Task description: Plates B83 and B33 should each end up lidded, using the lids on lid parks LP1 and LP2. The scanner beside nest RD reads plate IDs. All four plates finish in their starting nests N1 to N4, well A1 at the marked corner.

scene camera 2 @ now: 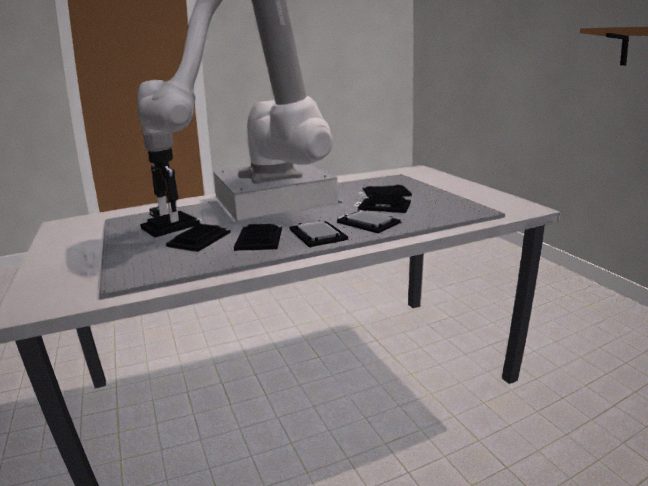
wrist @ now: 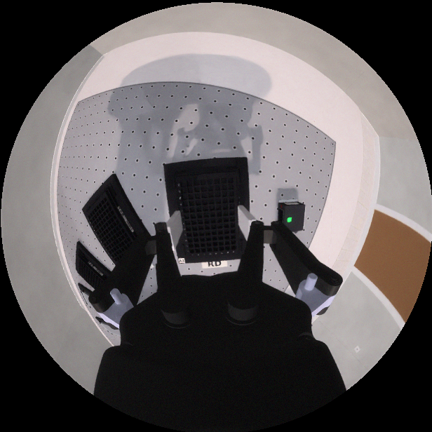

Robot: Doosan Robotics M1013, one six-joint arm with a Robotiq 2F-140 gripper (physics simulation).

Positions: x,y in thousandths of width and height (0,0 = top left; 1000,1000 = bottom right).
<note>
I see my gripper (scene camera 2: 262,450), a black nest RD (wrist: 476,381) and a nest N4 (wrist: 281,459).
My gripper also shows in the wrist view (wrist: 485,501).
</note>
